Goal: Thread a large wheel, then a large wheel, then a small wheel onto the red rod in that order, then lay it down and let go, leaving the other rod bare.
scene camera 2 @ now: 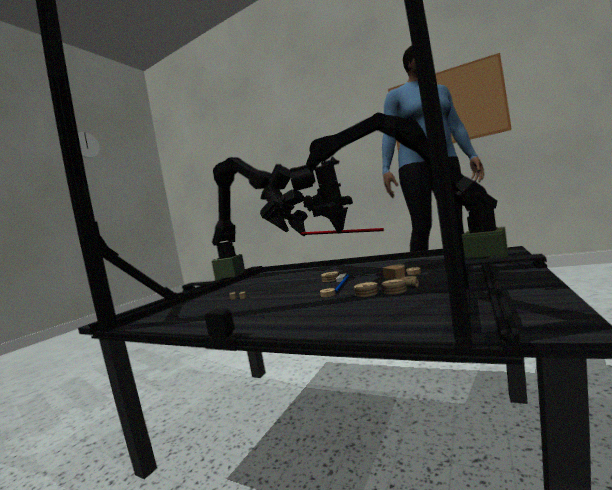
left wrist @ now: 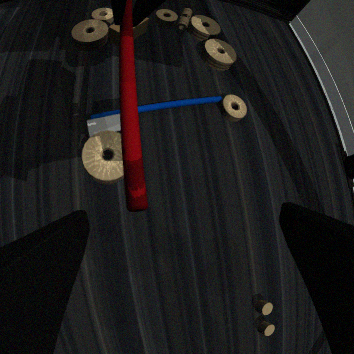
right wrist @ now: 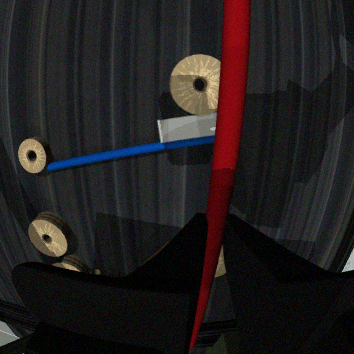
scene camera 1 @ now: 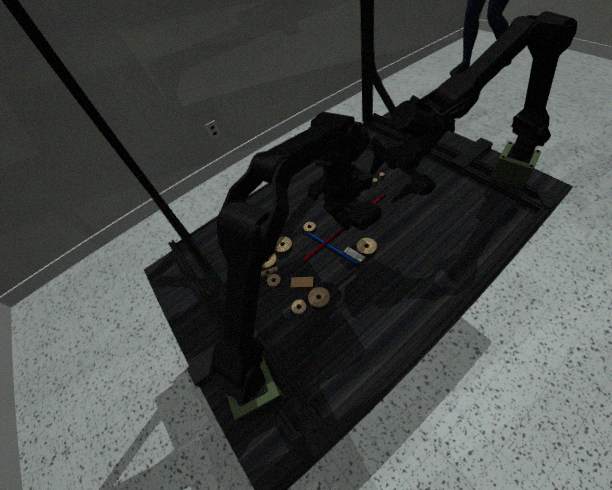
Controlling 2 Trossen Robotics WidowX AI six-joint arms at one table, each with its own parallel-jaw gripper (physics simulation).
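Pixels of known places: left gripper, fingertip midpoint: [scene camera 2: 296, 233] [left wrist: 185, 217] [scene camera 1: 380, 189]; right gripper, fingertip midpoint: [scene camera 2: 340, 233] [left wrist: 124, 22] [right wrist: 213, 222] [scene camera 1: 345, 228]; left arm's base, link origin: [scene camera 2: 227, 257] [scene camera 1: 520, 154]; right arm's base, link origin: [scene camera 2: 483, 230] [scene camera 1: 248, 384].
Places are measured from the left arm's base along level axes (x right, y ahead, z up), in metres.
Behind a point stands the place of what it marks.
The red rod [scene camera 1: 316, 250] @[y 0.647, x 0.291, z 0.043 m] [scene camera 2: 365, 230] @[y 0.633, x 0.294, z 0.041 m] [left wrist: 129, 85] @[y 0.485, x 0.255, z 0.059 m] [right wrist: 235, 75] @[y 0.497, x 0.258, z 0.058 m] is held level, high above the table, with no wheel visible on it. My right gripper [scene camera 2: 340, 228] @[y 0.556, x 0.271, z 0.044 m] [right wrist: 213, 222] @[y 0.556, x 0.271, z 0.044 m] is shut on it partway along. My left gripper [scene camera 2: 294, 230] @[y 0.413, x 0.258, z 0.063 m] [left wrist: 185, 217] @[y 0.413, x 0.258, z 0.063 m] is open, its fingers near the rod's free end; that end lies ahead of the gap in the left wrist view. A large wheel [scene camera 1: 374, 249] @[y 0.497, x 0.221, z -0.081 m] [left wrist: 94, 162] @[y 0.492, x 0.230, z -0.081 m] [right wrist: 184, 95] @[y 0.505, x 0.262, z -0.081 m] lies flat near one end of the blue rod [scene camera 1: 318, 238] @[y 0.545, x 0.385, z -0.092 m] [left wrist: 175, 104] @[y 0.544, x 0.349, z -0.093 m] [right wrist: 110, 153] @[y 0.545, x 0.345, z -0.092 m]. A small wheel [scene camera 1: 304, 228] @[y 0.539, x 0.445, z -0.089 m] [left wrist: 242, 113] @[y 0.510, x 0.443, z -0.088 m] [right wrist: 24, 155] @[y 0.522, x 0.445, z -0.089 m] lies at its other end.
A pale block [scene camera 1: 354, 253] @[y 0.533, x 0.263, z -0.089 m] [left wrist: 104, 125] @[y 0.535, x 0.253, z -0.089 m] [right wrist: 187, 128] @[y 0.537, x 0.265, z -0.089 m] lies against the blue rod. More large and small wheels lie around a tan block [scene camera 1: 301, 281] @[y 0.694, x 0.324, z -0.072 m] [scene camera 2: 393, 271] @[y 0.695, x 0.349, z -0.078 m]. Two small pegs [scene camera 2: 232, 295] @[y 0.211, x 0.372, z -0.089 m] [left wrist: 267, 308] @[y 0.244, x 0.369, z -0.084 m] stand apart. The two arms are close together above the table.
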